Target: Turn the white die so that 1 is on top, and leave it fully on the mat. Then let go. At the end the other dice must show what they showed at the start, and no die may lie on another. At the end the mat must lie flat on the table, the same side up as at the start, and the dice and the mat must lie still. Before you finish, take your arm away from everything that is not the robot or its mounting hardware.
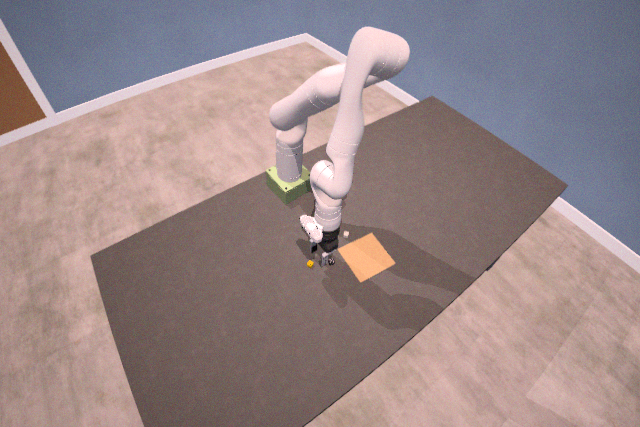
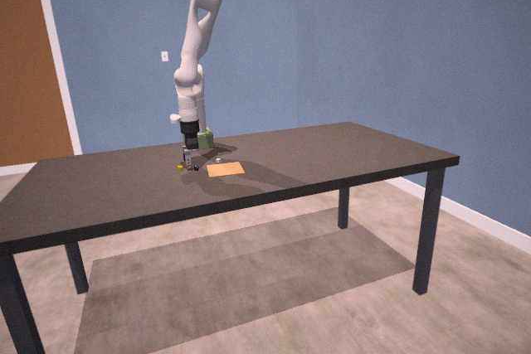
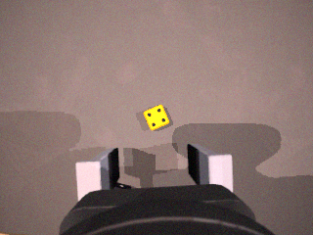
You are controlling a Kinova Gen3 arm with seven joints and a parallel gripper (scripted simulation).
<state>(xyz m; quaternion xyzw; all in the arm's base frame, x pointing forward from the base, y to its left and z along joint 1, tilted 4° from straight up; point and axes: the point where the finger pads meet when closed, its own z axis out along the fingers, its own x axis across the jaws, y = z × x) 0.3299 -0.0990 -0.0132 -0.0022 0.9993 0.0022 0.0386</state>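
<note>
Right now the black die is 4 cm below my hand, 3 cm to the left of it and 3 cm ahead of it. Also, from my hand: orange mat 14 cm to the left, 8 cm ahead, 4 cm below; white die 14 cm to the left, 4 cm below, 3 cm behind; yellow die 4 cm below, 3 cm to the right.
</note>
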